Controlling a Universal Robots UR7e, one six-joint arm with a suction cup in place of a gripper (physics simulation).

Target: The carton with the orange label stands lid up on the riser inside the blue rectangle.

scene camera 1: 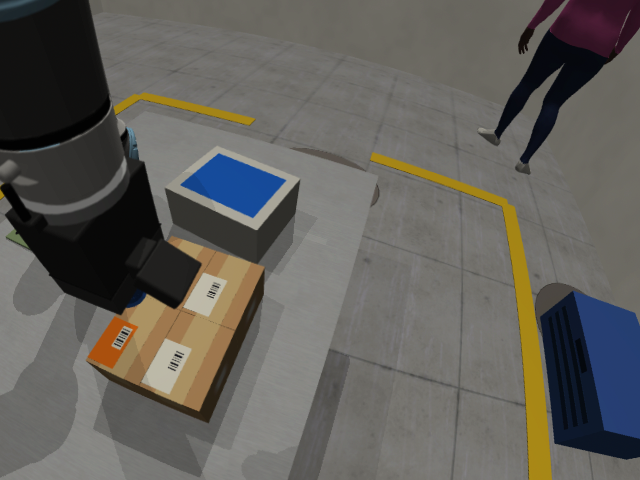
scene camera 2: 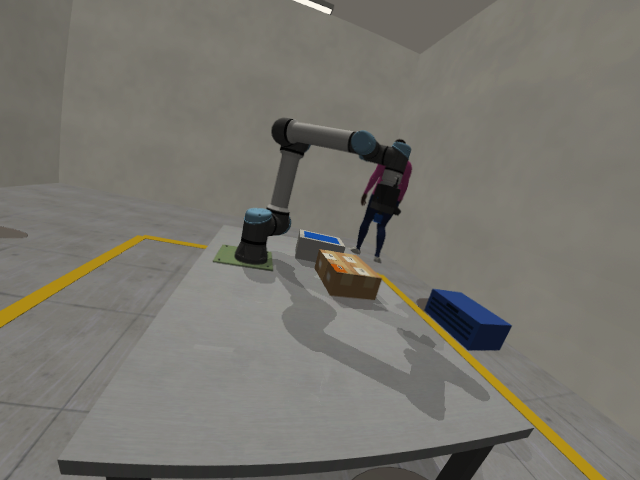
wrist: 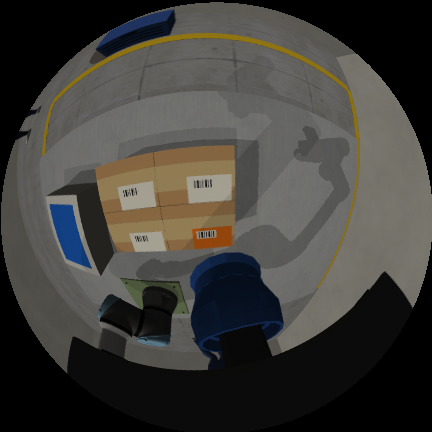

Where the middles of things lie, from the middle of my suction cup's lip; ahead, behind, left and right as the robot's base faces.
My suction cup is now 42 cm to the right of the grey riser with blue rectangle [scene camera 1: 241, 205], 27 cm above it and 6 cm past it.
